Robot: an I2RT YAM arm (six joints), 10 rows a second.
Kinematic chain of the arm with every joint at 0, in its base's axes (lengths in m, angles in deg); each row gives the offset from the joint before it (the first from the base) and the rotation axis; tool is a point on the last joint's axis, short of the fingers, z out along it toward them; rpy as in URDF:
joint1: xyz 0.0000 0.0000 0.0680 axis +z
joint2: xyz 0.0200 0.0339 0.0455 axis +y
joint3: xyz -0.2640 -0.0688 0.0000 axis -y
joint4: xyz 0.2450 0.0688 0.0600 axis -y
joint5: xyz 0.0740 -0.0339 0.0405 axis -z
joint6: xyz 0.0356 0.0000 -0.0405 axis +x
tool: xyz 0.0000 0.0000 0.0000 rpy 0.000 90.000 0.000
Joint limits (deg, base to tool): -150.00..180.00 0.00..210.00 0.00..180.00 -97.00..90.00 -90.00..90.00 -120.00..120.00
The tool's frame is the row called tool.
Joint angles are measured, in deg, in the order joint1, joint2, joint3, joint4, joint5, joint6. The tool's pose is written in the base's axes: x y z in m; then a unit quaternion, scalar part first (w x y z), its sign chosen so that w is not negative. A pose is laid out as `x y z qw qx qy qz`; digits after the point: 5 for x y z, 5 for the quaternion.
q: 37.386, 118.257, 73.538, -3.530, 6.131, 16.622
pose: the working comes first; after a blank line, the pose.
Where each joint sits with the arm in this pose, in the base's axes (m; each line is computed from the numbers above, not from the rounded line before):
joint1: 0.0000 0.0000 0.0680
joint2: -0.0047 0.0391 0.1135
joint3: 0.1364 0.0603 0.3460
joint4: 0.2665 0.2463 0.2163
joint5: 0.3502 0.2676 0.1880
joint6: 0.3473 0.2606 0.1347
the tool: 0.3473 0.2606 0.1347

0.34726 0.26058 0.13467 0.33972 -0.14940 0.92118 0.11705
